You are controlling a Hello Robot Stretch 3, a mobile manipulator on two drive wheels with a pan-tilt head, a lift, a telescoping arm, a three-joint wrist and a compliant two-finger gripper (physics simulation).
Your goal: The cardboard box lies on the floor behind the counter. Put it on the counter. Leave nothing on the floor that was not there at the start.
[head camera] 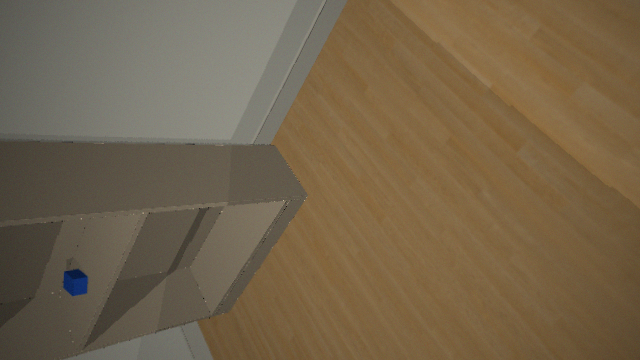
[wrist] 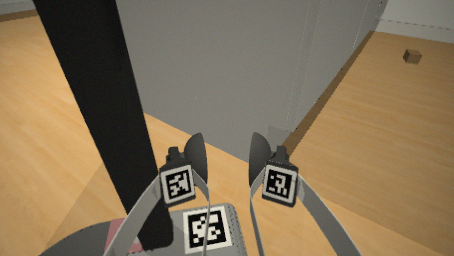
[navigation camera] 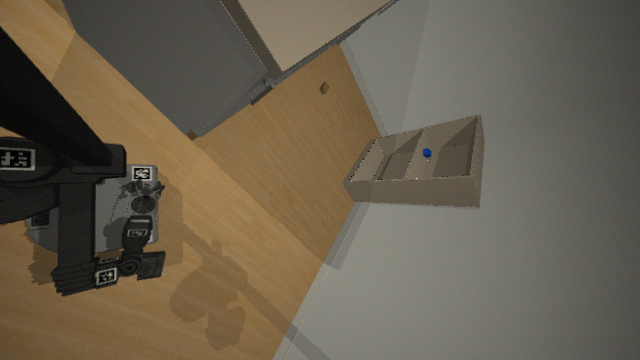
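Where they show: gripper, fingertip midpoint: (wrist: 227, 151) (navigation camera: 149, 180); robot's base, origin of the base link: (navigation camera: 143, 202).
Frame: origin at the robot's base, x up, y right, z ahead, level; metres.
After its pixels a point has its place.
Note:
The small brown cardboard box (navigation camera: 324, 88) @(x 0.051, y -0.968, z 1.230 m) (wrist: 412, 56) @(x 0.038, y -0.959, z 1.220 m) lies on the floor, in the navigation view between the counter (navigation camera: 310, 30) @(x 0.911, y -0.438, z 0.306 m) and the wall, and at the upper right of the wrist view. It does not show in the head view. The counter has a beige top and a grey body; its grey side (wrist: 215, 65) @(x 0.256, y -0.463, z 0.065 m) fills the upper middle of the wrist view. My gripper (wrist: 227, 151) @(x 0.332, y -0.095, z 0.020 m) is open and empty, above the robot's base, well apart from the box.
A beige open shelf unit (head camera: 125, 175) @(x 0.652, y 0.026, z 1.585 m) (navigation camera: 415, 192) @(x 0.687, y 0.025, z 1.584 m) stands against the wall and holds a small blue cube (head camera: 75, 283) @(x 0.682, y -0.333, z 1.945 m) (navigation camera: 427, 152) @(x 0.683, y -0.335, z 1.948 m). The robot's dark mast (wrist: 95, 100) @(x 0.377, y -0.116, z -0.071 m) stands left of the gripper. A grey wall (head camera: 125, 65) @(x 0.659, y 0.343, z 1.522 m) (navigation camera: 450, 280) @(x 0.947, y 0.534, z 1.325 m) borders the wooden floor (head camera: 400, 200) @(x 0.000, y -0.091, z 1.053 m).

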